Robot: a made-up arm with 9 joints. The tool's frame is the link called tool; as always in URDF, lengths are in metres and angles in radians.
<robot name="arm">
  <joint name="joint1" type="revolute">
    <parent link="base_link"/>
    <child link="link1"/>
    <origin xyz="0 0 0.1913" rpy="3.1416 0 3.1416"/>
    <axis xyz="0 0 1"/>
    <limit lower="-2.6" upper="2.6" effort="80" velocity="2.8"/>
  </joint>
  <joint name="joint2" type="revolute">
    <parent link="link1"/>
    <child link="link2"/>
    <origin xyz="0.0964 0.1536 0.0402" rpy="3.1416 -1.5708 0"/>
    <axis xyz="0 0 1"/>
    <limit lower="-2.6" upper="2.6" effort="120" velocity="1.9"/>
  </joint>
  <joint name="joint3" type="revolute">
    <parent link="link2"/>
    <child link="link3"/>
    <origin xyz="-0.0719 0.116 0.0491" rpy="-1.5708 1.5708 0"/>
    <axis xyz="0 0 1"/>
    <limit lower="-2.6" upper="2.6" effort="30" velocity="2"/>
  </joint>
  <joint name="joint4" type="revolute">
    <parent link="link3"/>
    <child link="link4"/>
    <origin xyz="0.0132 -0.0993 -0.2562" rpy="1.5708 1.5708 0"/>
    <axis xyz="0 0 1"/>
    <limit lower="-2.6" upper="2.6" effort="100" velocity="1.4"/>
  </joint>
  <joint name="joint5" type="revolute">
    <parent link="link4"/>
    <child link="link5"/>
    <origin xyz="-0.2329 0.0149 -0.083" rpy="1.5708 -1.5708 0"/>
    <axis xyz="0 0 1"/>
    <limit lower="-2.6" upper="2.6" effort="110" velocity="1.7"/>
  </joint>
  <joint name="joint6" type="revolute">
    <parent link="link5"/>
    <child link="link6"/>
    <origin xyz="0.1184 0.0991 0.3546" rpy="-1.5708 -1.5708 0"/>
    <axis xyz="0 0 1"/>
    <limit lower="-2.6" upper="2.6" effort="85" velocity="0.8"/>
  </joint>
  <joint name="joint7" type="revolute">
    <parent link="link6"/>
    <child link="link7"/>
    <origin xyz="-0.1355 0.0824 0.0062"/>
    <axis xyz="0 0 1"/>
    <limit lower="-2.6" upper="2.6" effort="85" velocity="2.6"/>
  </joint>
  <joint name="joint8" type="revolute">
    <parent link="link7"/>
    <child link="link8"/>
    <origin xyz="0.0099 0.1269 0.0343" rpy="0 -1.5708 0"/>
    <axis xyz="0 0 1"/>
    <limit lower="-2.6" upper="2.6" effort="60" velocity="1.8"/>
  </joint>
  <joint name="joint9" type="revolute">
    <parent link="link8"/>
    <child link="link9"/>
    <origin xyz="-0.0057 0.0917 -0.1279" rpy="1.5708 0 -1.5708"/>
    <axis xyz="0 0 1"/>
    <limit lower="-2.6" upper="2.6" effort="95" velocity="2.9"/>
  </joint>
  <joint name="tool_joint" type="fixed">
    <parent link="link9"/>
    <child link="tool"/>
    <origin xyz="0.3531 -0.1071 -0.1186" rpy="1.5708 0 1.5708"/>
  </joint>
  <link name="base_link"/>
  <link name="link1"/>
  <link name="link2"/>
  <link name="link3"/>
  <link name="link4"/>
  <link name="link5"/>
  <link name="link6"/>
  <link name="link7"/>
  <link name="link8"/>
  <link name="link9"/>
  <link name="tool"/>
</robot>
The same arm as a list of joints. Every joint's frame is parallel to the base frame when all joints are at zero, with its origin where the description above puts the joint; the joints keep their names.
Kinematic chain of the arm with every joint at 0, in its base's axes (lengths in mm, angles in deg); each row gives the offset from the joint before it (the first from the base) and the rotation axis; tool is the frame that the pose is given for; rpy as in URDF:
joint1: xyz 0 0 191.3 axis -z
joint2: xyz -96.4 153.6 -40.2 axis -x
joint3: xyz -49.1 -116 71.9 axis -y
joint4: xyz 13.2 256.2 -99.3 axis -z
joint5: xyz 14.9 -232.9 83 axis -x
joint6: xyz -354.6 -99.1 -118.4 axis -y
joint7: xyz 135.5 -6.2 -82.4 axis -y
joint8: xyz -9.9 -34.3 -126.9 axis +x
joint9: xyz -127.9 5.7 -91.7 axis +y
tool: xyz -107.1 -118.6 353.1 rpy 0 0 0
Joint limits (deg, base to tool): -148.97..148.97 -148.97..148.97 -148.97..148.97 -148.97..148.97 -148.97..148.97 -148.97..148.97 -148.97..148.97 -148.97..148.97 -148.97..148.97

